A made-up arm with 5 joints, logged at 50 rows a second.
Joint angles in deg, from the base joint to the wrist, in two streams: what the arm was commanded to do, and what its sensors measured. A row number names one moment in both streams.
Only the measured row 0 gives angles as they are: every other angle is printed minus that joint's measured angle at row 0.
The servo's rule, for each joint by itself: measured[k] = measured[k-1] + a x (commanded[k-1-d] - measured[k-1]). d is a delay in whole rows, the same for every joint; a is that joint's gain. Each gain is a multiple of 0.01, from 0.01 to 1. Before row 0 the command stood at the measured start. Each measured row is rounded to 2 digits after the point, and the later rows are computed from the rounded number. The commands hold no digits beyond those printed.
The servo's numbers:
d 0
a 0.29 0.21 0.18 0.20 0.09
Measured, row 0:
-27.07, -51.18, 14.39, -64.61, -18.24
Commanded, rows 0 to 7:
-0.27, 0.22, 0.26, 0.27, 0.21
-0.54, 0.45, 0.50, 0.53, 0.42
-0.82, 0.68, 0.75, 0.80, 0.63
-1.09, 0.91, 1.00, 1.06, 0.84
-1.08, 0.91, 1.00, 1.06, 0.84
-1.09, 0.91, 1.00, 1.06, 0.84
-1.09, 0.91, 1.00, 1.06, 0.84
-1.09, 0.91, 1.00, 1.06, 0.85
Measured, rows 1 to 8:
-0.08, 0.05, 0.05, 0.05, 0.02
-0.21, 0.13, 0.13, 0.15, 0.06
-0.39, 0.25, 0.24, 0.28, 0.11
-0.59, 0.39, 0.38, 0.44, 0.18
-0.73, 0.50, 0.49, 0.56, 0.24
-0.83, 0.59, 0.58, 0.66, 0.29
-0.91, 0.66, 0.66, 0.74, 0.34
-0.96, 0.71, 0.72, 0.80, 0.39

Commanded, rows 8 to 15:
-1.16, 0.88, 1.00, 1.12, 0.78
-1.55, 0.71, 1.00, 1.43, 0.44
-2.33, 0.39, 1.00, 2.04, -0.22
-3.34, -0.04, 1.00, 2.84, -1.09
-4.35, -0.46, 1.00, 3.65, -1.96
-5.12, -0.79, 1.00, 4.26, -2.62
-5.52, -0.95, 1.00, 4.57, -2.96
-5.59, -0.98, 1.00, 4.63, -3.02
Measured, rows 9 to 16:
-1.02, 0.75, 0.77, 0.86, 0.43
-1.17, 0.74, 0.81, 0.97, 0.43
-1.51, 0.67, 0.84, 1.18, 0.37
-2.04, 0.52, 0.87, 1.51, 0.24
-2.71, 0.31, 0.89, 1.94, 0.04
-3.41, 0.08, 0.91, 2.40, -0.20
-4.02, -0.14, 0.93, 2.83, -0.45
-4.48, -0.32, 0.94, 3.19, -0.68

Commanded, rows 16 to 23:
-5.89, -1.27, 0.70, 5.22, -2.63
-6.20, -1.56, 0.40, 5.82, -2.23
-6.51, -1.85, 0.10, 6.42, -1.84
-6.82, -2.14, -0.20, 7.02, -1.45
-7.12, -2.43, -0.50, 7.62, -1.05
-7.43, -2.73, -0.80, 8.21, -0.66
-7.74, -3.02, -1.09, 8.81, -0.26
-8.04, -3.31, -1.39, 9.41, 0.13
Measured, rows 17 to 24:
-4.89, -0.52, 0.90, 3.60, -0.86
-5.27, -0.74, 0.81, 4.04, -0.98
-5.63, -0.97, 0.68, 4.52, -1.06
-5.98, -1.22, 0.52, 5.02, -1.10
-6.31, -1.47, 0.34, 5.54, -1.10
-6.63, -1.73, 0.13, 6.07, -1.06
-6.95, -2.00, -0.09, 6.62, -0.99
-7.27, -2.28, -0.32, 7.18, -0.89

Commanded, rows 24 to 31:
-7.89, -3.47, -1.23, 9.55, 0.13
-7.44, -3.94, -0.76, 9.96, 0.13
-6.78, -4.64, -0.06, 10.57, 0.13
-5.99, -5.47, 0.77, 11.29, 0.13
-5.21, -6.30, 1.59, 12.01, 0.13
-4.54, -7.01, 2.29, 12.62, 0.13
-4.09, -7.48, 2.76, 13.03, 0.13
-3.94, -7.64, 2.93, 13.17, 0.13
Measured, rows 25 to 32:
-7.45, -2.53, -0.48, 7.65, -0.80
-7.45, -2.83, -0.53, 8.11, -0.72
-7.26, -3.21, -0.45, 8.60, -0.64
-6.89, -3.68, -0.23, 9.14, -0.57
-6.40, -4.23, 0.10, 9.71, -0.51
-5.86, -4.81, 0.49, 10.29, -0.45
-5.35, -5.37, 0.90, 10.84, -0.40
-4.94, -5.85, 1.27, 11.31, -0.35

